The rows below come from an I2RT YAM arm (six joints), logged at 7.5 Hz.
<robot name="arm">
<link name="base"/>
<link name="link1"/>
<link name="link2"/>
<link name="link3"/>
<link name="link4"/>
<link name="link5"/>
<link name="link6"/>
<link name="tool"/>
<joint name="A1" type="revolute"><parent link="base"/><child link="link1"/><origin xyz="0 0 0.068"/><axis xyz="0 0 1"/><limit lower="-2.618" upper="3.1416"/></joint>
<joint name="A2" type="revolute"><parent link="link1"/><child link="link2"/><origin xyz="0.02 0.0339 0.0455"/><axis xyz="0 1 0"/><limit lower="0" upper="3.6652"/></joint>
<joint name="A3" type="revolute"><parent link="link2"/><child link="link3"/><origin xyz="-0.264 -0.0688 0"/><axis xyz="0 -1 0"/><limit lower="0" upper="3.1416"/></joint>
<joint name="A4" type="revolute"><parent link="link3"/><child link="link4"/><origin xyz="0.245 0.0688 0.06"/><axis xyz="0 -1 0"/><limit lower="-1.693" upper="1.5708"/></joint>
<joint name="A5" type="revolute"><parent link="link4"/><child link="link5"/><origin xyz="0.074 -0.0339 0.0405"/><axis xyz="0 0 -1"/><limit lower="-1.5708" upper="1.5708"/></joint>
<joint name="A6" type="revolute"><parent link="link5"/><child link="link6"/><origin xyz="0.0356 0 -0.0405"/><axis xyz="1 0 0"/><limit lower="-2.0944" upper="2.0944"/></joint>
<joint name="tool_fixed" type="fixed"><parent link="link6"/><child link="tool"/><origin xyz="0 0 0" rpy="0 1.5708 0"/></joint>
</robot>
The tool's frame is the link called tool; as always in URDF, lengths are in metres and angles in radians.
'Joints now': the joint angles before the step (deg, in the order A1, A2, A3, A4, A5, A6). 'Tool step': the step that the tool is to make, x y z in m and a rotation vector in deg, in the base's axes. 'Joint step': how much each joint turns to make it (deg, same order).
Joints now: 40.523 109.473 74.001 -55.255 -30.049 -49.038
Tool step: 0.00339 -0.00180 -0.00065 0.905 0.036 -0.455
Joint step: -0.662 0.156 0.003 0.585 -0.713 -0.247
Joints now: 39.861 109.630 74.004 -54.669 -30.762 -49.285
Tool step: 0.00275 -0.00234 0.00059 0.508 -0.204 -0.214
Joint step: -0.618 -0.041 0.067 0.130 -0.261 -0.472
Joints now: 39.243 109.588 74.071 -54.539 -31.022 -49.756
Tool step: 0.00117 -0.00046 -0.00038 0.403 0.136 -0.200
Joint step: -0.218 0.101 0.014 0.224 -0.398 -0.021
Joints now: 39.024 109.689 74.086 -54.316 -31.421 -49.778
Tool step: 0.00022 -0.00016 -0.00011 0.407 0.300 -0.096
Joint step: -0.088 0.020 -0.039 0.088 -0.505 0.010
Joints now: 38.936 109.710 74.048 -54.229 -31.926 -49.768
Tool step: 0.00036 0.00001 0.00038 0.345 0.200 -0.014
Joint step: -0.071 0.023 0.093 -0.044 -0.394 -0.066
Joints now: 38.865 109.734 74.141 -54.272 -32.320 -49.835
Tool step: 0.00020 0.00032 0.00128 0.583 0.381 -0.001
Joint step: -0.040 -0.031 0.213 -0.199 -0.693 -0.044
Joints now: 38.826 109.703 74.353 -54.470 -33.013 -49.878
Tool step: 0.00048 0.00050 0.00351 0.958 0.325 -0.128
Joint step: -0.067 -0.259 0.419 -0.286 -0.950 0.080
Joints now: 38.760 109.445 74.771 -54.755 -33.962 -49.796
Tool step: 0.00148 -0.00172 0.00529 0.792 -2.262 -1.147
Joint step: -0.306 -1.447 -0.657 2.011 0.821 0.975
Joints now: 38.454 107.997 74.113 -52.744 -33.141 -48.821
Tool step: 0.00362 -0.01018 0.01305 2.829 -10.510 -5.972
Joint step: -1.276 -6.188 -5.343 11.534 4.927 4.569
